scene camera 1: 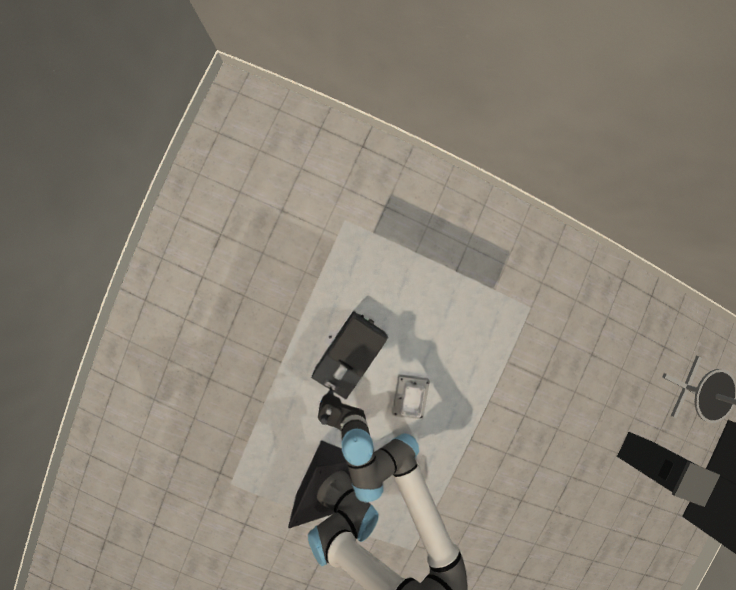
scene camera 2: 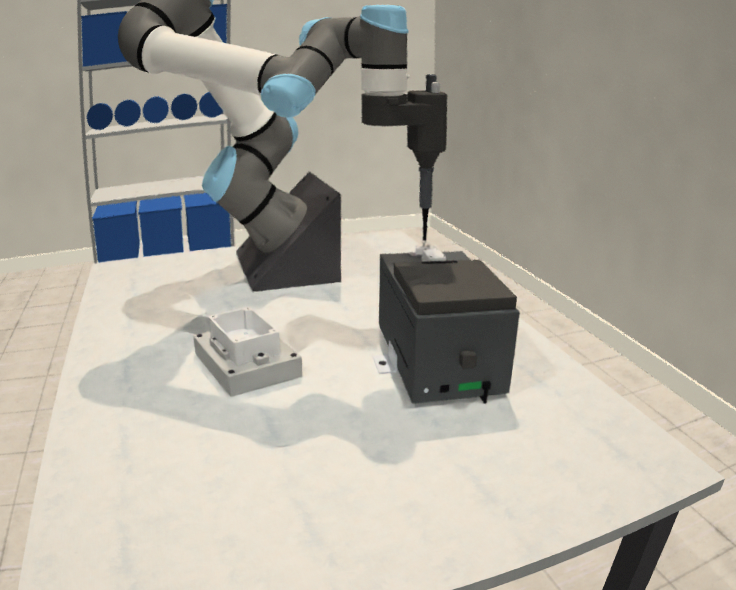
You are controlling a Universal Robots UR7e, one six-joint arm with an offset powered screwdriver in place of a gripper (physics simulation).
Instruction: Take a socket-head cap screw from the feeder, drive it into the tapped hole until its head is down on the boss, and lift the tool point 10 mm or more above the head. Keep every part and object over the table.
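Observation:
The black screw feeder [scene camera 1: 357,345] [scene camera 2: 454,338] stands on the table, with a small whitish pick-up part [scene camera 2: 430,253] at the top of its far end. My screwdriver [scene camera 1: 330,390] [scene camera 2: 424,239] points straight down in the scene camera 2 view, its thin bit tip at or just above that part. Whether the tip touches it, or bears a screw, is too small to tell. A light box-shaped housing [scene camera 1: 413,399] [scene camera 2: 236,347] sits on a grey base plate [scene camera 2: 265,376], apart from the feeder. A small boss [scene camera 2: 261,358] with a dark spot on top projects from the housing's near side.
The wedge-shaped arm mount [scene camera 1: 310,482] [scene camera 2: 313,245] stands on the table [scene camera 1: 485,319] [scene camera 2: 245,491] behind the housing and feeder. A small white tab [scene camera 2: 382,364] is beside the feeder's lower side. A shelf unit [scene camera 2: 87,132] with blue bins stands behind the table.

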